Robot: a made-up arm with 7 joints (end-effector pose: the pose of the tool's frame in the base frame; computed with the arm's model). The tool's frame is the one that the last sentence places.
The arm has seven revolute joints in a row. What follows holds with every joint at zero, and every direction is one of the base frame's. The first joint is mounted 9 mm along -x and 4 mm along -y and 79 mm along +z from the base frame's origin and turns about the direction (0, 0.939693, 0.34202), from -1.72 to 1.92 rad. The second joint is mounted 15 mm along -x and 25 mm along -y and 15 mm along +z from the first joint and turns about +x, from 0.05 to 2.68 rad. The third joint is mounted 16 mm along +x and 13 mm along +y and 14 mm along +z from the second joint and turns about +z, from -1.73 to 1.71 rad. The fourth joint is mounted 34 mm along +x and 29 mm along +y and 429 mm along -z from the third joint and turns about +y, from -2.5 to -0.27 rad. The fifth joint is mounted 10 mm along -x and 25 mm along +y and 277 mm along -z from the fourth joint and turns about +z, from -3.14 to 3.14 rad. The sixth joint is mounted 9 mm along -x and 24 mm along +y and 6 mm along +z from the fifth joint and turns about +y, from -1.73 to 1.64 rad. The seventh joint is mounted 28 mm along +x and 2 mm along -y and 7 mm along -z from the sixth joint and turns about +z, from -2.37 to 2.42 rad. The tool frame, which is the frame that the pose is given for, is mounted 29 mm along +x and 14 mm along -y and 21 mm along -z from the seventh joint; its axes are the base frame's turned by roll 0, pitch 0 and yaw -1.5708 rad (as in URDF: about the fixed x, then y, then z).
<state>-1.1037 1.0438 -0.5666 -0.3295 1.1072 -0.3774 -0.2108</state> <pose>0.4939 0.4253 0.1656 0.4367 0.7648 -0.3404 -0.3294</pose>
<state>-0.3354 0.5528 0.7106 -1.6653 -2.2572 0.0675 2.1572</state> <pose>0.3165 0.3299 0.0000 0.3236 0.8736 -0.2798 -0.2319</pose>
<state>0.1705 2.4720 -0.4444 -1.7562 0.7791 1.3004 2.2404</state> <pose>0.3566 0.3117 0.3298 0.7061 0.7072 -0.0262 0.0245</pose>
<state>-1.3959 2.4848 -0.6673 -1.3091 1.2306 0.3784 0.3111</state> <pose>-0.1424 0.3254 0.5754 0.4009 0.8467 -0.2895 -0.1962</pose>
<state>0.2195 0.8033 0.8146 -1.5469 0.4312 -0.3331 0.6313</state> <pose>0.0862 0.4779 0.0213 0.3970 0.7230 -0.5404 -0.1661</pose>
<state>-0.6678 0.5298 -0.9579 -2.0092 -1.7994 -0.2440 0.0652</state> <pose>0.3231 -0.1327 -0.1221 0.6629 -0.7014 0.1365 0.2236</pose>
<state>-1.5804 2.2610 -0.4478 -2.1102 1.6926 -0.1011 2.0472</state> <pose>-0.0804 0.1729 0.4841 0.2872 -0.1437 -0.8952 -0.3091</pose>
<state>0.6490 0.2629 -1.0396 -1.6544 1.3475 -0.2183 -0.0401</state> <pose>-0.0202 -0.0995 -0.4198 0.8080 -0.1876 -0.4725 -0.2977</pose>
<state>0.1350 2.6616 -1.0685 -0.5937 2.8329 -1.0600 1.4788</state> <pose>0.1195 0.3521 0.6208 0.0513 0.6468 -0.7583 -0.0635</pose>
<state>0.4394 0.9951 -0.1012 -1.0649 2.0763 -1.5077 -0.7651</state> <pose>0.0509 0.4825 -0.2074 0.4904 0.8694 0.0538 -0.0256</pose>
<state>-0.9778 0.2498 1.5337 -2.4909 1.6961 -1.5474 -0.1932</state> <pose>0.1582 0.2023 -0.0506 0.3121 -0.1714 0.3031 -0.8839</pose>
